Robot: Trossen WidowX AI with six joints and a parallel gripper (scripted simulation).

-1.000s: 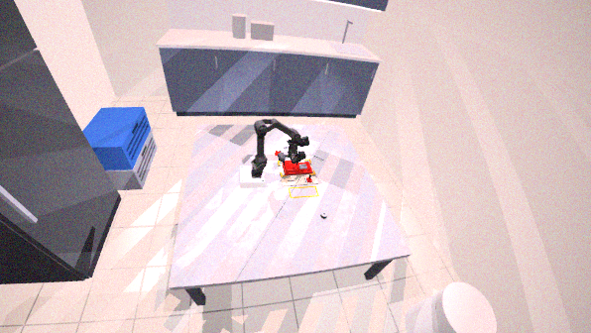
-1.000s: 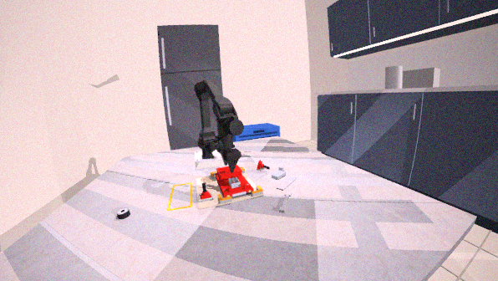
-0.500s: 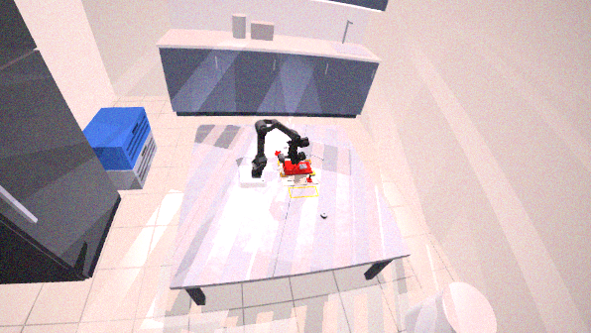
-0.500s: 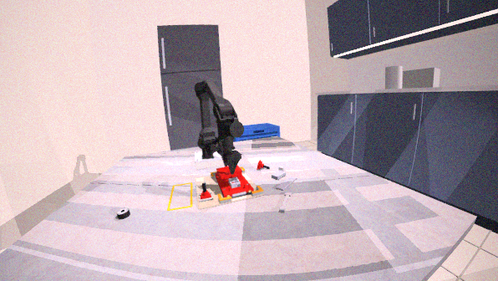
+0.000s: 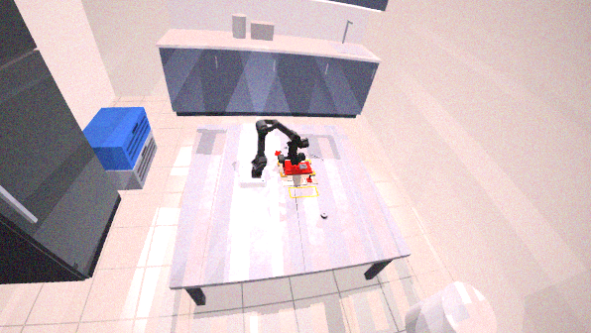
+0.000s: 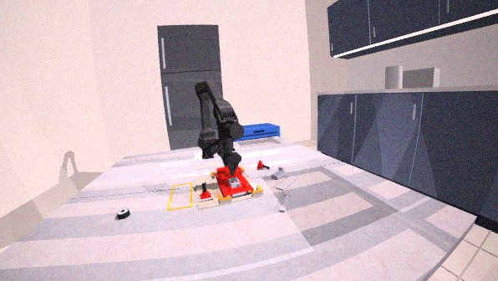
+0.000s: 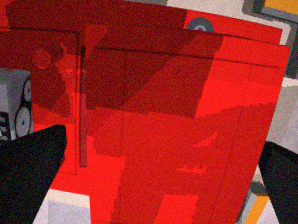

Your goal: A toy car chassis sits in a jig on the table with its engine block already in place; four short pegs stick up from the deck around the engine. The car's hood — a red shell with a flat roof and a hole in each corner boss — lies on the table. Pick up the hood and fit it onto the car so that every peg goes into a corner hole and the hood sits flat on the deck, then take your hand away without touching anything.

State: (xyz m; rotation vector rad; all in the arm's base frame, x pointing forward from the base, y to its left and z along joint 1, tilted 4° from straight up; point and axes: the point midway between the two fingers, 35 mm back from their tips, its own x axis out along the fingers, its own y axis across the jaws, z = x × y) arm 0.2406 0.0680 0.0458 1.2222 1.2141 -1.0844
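Now: the engine block 90 mm ahead of my gripper tip and 10 mm below it. The rest, counted from my gripper tip: black ring 140 mm ahead, 400 mm to the right, 30 mm below; then red hood right at my gripper tip.
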